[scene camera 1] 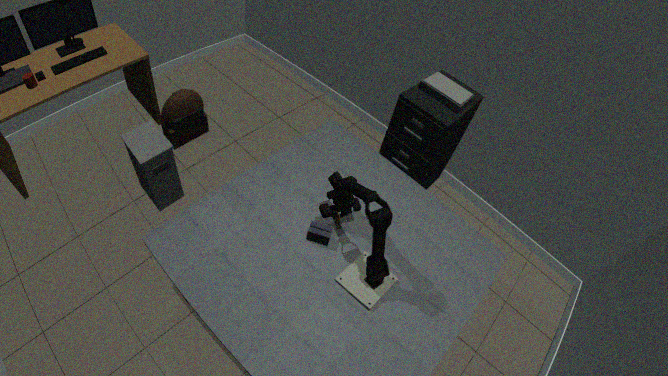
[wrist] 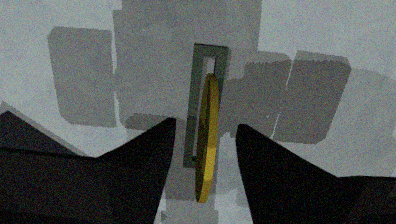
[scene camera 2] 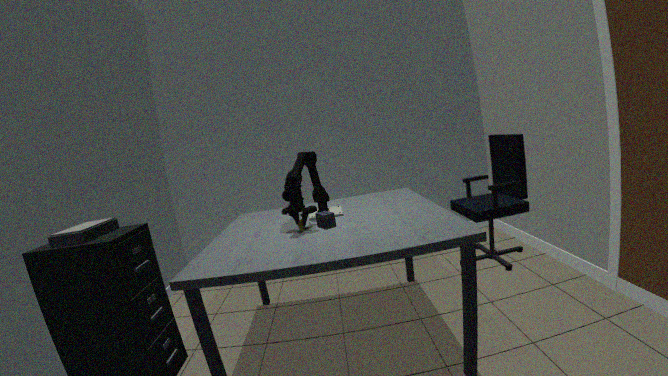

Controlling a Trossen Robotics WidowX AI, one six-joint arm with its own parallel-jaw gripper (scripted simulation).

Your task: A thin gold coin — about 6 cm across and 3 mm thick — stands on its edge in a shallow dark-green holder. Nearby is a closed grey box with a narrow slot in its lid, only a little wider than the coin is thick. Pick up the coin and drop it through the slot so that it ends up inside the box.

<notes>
I see my gripper [wrist: 206, 129] and a gold coin [wrist: 208, 121].
</notes>
